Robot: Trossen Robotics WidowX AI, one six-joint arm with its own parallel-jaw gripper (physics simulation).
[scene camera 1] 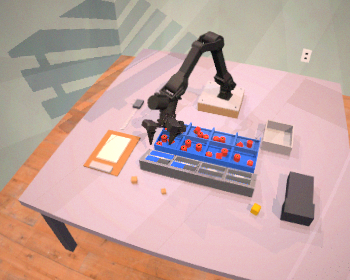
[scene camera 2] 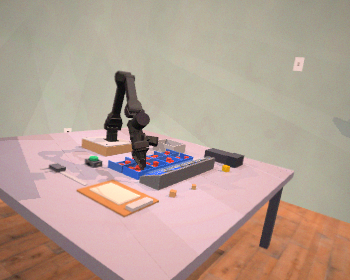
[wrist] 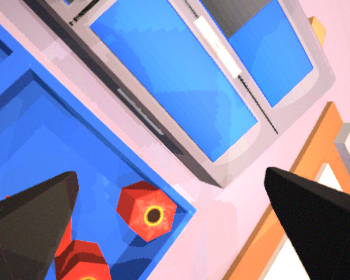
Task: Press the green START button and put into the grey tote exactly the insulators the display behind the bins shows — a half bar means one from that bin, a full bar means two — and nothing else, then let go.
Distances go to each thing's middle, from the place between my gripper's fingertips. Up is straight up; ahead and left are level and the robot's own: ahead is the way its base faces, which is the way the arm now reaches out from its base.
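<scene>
The grey tote point(scene camera 1: 278, 137) is 20 mm below my hand, and it is also 300 mm behind it and 430 mm to the left of it. With the dark box point(scene camera 1: 298, 207), I find it 10 mm below my hand, 20 mm behind it and 600 mm to the left.
</scene>
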